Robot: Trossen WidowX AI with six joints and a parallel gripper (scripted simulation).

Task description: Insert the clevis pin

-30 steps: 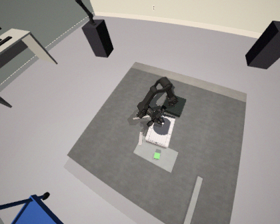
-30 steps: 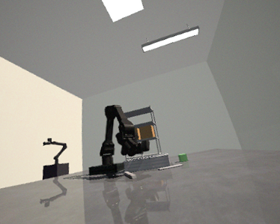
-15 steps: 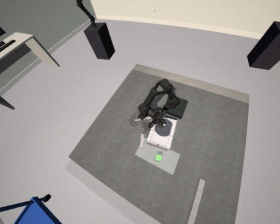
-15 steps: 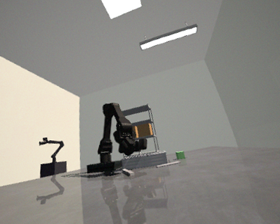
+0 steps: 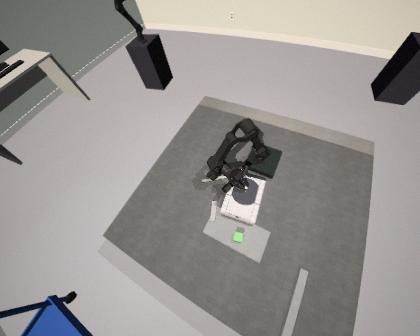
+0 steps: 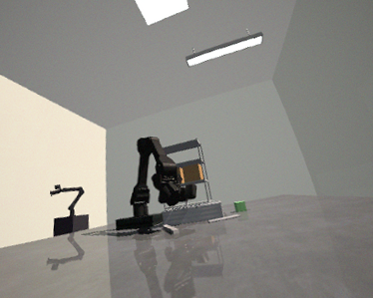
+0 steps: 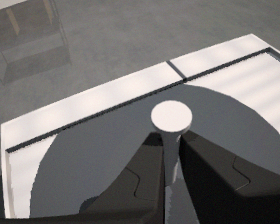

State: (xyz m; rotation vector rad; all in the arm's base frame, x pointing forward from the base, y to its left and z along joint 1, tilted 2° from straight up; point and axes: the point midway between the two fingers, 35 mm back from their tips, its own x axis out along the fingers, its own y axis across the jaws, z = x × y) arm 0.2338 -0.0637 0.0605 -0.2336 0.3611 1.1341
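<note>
The steel tray is 3 cm ahead of my gripper tip, 1 cm to the right of it and 5 cm below it. Round my gripper tip: dark aluminium disc: 3 cm below; then green block: 24 cm ahead, 2 cm to the left, 7 cm below; then steel clevis pin: 1 cm below.
</note>
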